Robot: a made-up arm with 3 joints. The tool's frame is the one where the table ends. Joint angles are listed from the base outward.
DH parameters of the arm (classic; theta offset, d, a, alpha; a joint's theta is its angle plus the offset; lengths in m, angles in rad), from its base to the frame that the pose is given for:
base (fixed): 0 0.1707 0 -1.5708
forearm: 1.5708 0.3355 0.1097 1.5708
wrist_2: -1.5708 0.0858 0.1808 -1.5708
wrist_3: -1.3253 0 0.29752 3.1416
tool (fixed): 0.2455 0.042 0 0
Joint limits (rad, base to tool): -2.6..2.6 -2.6..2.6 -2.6..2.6
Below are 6 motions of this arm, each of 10 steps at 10 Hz.
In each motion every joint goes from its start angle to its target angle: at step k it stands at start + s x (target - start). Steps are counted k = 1, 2, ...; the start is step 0. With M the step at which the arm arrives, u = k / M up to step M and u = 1 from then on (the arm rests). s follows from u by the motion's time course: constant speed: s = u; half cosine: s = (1 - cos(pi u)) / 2; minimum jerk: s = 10 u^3 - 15 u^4 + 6 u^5.
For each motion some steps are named. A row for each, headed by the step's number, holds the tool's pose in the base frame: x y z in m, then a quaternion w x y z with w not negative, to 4 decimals.
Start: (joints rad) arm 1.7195 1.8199 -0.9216
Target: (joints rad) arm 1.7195 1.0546 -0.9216
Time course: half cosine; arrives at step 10
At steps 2, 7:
2: -0.1576 0.2932 -0.1271 0.6337 0.6644 0.2134 -0.3338
7: -0.1360 0.2981 -0.1303 0.6724 0.6099 0.3924 -0.1481

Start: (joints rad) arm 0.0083 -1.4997 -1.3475
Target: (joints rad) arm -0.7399 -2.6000 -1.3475
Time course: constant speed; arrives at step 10
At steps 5, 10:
5: 0.2787 0.3338 0.0588 0.4959 -0.7157 0.4506 0.1970
10: 0.2903 0.2846 0.1794 0.4123 -0.7624 0.4849 -0.1167

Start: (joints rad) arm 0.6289 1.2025 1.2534
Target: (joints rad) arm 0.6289 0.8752 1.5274
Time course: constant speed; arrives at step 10
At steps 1, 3, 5, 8, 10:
1: -0.2337 0.1102 -0.3189 0.5338 0.2669 0.5205 -0.6107
3: -0.2378 0.0829 -0.2969 0.5353 0.2286 0.5156 -0.6288
5: -0.2404 0.0570 -0.2728 0.5356 0.1905 0.5085 -0.6467
8: -0.2417 0.0216 -0.2332 0.5340 0.1342 0.4937 -0.6731
10: -0.2409 0.0006 -0.2048 0.5315 0.0973 0.4810 -0.6904

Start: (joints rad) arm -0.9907 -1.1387 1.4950
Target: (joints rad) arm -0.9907 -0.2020 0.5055
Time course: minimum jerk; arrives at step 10
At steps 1, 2, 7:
1: -0.2614 0.1714 0.3875 0.3747 -0.0754 -0.6145 -0.6902
2: -0.2482 0.1499 0.3960 0.4056 -0.0736 -0.6054 -0.6809
7: 0.0847 -0.0401 0.4354 0.7909 0.0064 -0.4929 -0.3627

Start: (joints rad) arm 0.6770 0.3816 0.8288
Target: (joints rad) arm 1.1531 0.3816 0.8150
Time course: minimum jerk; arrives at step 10
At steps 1, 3, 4, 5, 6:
1: 0.0285 -0.0907 -0.1555 0.8217 0.0316 0.3721 -0.4306
3: 0.0050 -0.0904 -0.1570 0.8079 0.0162 0.4021 -0.4306
4: -0.0187 -0.0901 -0.1568 0.7930 0.0008 0.4315 -0.4300
5: -0.0465 -0.0898 -0.1544 0.7741 -0.0173 0.4656 -0.4287
6: -0.0741 -0.0895 -0.1496 0.7536 -0.0353 0.4988 -0.4266

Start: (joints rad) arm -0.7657 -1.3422 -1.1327
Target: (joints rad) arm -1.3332 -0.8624 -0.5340
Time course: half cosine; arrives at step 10
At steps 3, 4, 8, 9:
3: 0.2835 0.3833 0.3268 0.7637 -0.6288 -0.0493 0.1376
4: 0.2629 0.3767 0.3739 0.7746 -0.6120 -0.1246 0.0997
8: 0.1251 0.3194 0.5150 0.7661 -0.4929 -0.4105 -0.0404
9: 0.1038 0.3087 0.5258 0.7594 -0.4724 -0.4439 -0.0558

